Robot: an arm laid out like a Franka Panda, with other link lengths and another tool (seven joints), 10 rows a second.
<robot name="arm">
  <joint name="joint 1" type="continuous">
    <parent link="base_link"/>
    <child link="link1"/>
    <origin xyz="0 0 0.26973" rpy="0 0 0"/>
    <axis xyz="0 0 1"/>
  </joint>
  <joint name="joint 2" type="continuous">
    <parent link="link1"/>
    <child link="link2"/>
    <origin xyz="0 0 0" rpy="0 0 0"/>
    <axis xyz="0 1 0"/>
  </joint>
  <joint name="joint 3" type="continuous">
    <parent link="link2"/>
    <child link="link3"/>
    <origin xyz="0 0 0.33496" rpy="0 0 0"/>
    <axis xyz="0 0 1"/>
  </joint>
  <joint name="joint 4" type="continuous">
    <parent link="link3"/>
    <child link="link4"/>
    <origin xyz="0.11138 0 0" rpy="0 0 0"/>
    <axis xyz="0 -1 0"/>
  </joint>
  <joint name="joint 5" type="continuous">
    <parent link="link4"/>
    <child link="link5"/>
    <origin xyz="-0.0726 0 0.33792" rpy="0 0 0"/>
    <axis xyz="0 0 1"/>
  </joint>
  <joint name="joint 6" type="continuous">
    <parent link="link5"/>
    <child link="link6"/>
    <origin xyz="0 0 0" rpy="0 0 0"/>
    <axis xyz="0 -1 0"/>
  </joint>
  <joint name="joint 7" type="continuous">
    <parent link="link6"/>
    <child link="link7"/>
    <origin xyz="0.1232 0 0" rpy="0 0 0"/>
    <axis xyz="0 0 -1"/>
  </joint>
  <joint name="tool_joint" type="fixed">
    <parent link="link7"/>
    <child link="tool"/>
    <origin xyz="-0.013 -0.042 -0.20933" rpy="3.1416 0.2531 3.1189"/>
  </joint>
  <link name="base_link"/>
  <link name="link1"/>
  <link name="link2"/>
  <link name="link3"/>
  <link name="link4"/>
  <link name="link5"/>
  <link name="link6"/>
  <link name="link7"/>
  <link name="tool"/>
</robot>
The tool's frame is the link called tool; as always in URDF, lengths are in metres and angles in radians. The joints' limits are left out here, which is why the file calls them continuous.
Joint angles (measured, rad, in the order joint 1, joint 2, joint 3, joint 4, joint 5, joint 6, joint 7), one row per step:
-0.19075 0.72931 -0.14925 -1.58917 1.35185 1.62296 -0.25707
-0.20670 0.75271 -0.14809 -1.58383 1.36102 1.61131 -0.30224
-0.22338 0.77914 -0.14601 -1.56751 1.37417 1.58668 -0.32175
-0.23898 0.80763 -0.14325 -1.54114 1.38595 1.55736 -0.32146
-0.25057 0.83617 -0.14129 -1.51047 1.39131 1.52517 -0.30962
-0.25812 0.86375 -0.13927 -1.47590 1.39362 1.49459 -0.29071
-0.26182 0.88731 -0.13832 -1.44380 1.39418 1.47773 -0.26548
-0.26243 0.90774 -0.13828 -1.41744 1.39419 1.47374 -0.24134
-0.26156 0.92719 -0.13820 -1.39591 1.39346 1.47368 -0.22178
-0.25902 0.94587 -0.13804 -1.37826 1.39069 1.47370 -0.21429
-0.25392 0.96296 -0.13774 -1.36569 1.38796 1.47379 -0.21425
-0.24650 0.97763 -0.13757 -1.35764 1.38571 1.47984 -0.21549
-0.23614 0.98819 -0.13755 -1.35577 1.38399 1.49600 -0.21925
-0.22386 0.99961 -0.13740 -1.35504 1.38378 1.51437 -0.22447
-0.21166 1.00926 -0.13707 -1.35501 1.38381 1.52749 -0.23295
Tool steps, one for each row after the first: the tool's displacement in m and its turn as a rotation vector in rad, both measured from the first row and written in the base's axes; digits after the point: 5 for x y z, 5 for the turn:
-0.00137 -0.00744 -0.01245 0.01008 -0.02664 0.00005
-0.00150 -0.01246 -0.02044 0.03498 -0.03778 -0.00087
-0.00021 -0.01603 -0.02542 0.06409 -0.03788 -0.00065
0.00054 -0.01750 -0.02923 0.09154 -0.02900 0.00723
0.00198 -0.01703 -0.03153 0.11550 -0.01685 0.01958
0.00437 -0.01702 -0.03388 0.12816 0.00043 0.02571
0.00703 -0.01735 -0.03782 0.13134 0.01905 0.02548
0.00888 -0.01702 -0.04340 0.13187 0.03698 0.02481
0.00971 -0.01546 -0.05040 0.13017 0.04700 0.02930
0.00957 -0.01188 -0.05818 0.12863 0.05314 0.03735
0.00942 -0.00758 -0.06650 0.12374 0.05951 0.04284
0.00972 -0.00285 -0.07530 0.11239 0.06454 0.04363
0.00992 0.00303 -0.08512 0.10070 0.06938 0.04419
0.00962 0.00972 -0.09338 0.09217 0.07021 0.04922

